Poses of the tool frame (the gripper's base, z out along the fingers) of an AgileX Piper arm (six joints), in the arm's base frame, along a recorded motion.
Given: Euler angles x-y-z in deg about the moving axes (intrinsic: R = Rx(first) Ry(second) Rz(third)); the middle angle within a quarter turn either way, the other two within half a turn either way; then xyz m.
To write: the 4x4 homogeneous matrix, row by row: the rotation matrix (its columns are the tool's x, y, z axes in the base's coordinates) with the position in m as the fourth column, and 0 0 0 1 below. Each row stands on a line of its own. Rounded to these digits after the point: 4 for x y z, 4 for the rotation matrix.
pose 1, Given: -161.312 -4.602 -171.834 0.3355 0.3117 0.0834
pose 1, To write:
-0.9867 0.1416 -0.0802 0.3355
0.1091 0.9413 0.3194 0.3117
0.1207 0.3064 -0.9442 0.0834
0 0 0 1

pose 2, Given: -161.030 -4.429 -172.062 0.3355 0.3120 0.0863
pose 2, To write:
-0.9875 0.1377 -0.0772 0.3355
0.1057 0.9401 0.3241 0.3120
0.1172 0.3119 -0.9429 0.0863
0 0 0 1

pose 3, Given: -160.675 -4.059 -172.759 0.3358 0.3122 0.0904
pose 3, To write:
-0.9895 0.1257 -0.0708 0.3358
0.0957 0.9391 0.3301 0.3122
0.1080 0.3199 -0.9413 0.0904
0 0 0 1

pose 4, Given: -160.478 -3.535 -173.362 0.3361 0.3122 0.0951
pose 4, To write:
-0.9914 0.1154 -0.0617 0.3361
0.0885 0.9386 0.3335 0.3122
0.0964 0.3252 -0.9407 0.0951
0 0 0 1

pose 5, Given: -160.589 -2.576 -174.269 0.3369 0.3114 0.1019
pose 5, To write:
-0.9940 0.0998 -0.0449 0.3369
0.0793 0.9399 0.3320 0.3114
0.0754 0.3264 -0.9422 0.1019
0 0 0 1

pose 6, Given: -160.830 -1.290 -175.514 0.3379 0.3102 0.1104
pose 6, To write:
-0.9967 0.0782 -0.0225 0.3379
0.0665 0.9422 0.3283 0.3102
0.0469 0.3257 -0.9443 0.1104
0 0 0 1

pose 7, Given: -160.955 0.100 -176.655 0.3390 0.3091 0.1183
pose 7, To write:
-0.9983 0.0583 0.0017 0.3390
0.0557 0.9436 0.3263 0.3091
0.0174 0.3259 -0.9453 0.1183
0 0 0 1

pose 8, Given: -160.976 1.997 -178.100 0.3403 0.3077 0.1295
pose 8, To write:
-0.9988 0.0331 0.0348 0.3403
0.0427 0.9445 0.3258 0.3077
-0.0221 0.3269 -0.9448 0.1295
0 0 0 1

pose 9, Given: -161.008 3.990 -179.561 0.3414 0.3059 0.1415
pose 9, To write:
-0.9975 0.0076 0.0696 0.3414
0.0299 0.9454 0.3246 0.3059
-0.0633 0.3259 -0.9433 0.1415
0 0 0 1

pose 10, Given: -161.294 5.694 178.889 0.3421 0.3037 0.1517
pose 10, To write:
-0.9949 -0.0193 0.0992 0.3421
0.0134 0.9476 0.3191 0.3037
-0.1002 0.3188 -0.9425 0.1517
0 0 0 1

